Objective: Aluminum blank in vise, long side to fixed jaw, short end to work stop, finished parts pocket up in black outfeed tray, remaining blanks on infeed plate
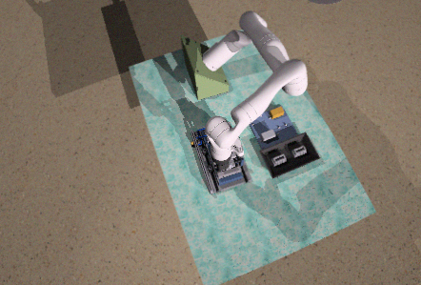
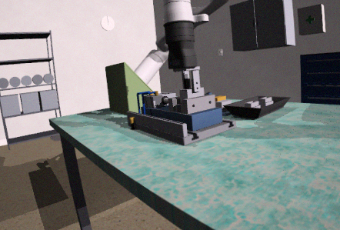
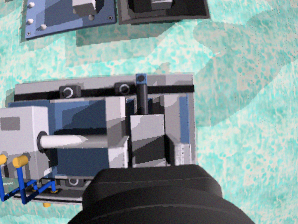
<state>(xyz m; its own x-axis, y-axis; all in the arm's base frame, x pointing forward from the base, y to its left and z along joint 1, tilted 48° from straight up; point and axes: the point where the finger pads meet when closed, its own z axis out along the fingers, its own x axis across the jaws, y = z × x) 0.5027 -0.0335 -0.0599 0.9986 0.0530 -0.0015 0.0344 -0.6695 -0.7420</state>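
My hand is 3 cm above the gray blank. The rest, counted from my hand: fixed jaw: 5 cm below, 3 cm ahead; blue infeed plate: 27 cm to the left, 15 cm behind, 12 cm below; vise: 9 cm below, 7 cm behind.
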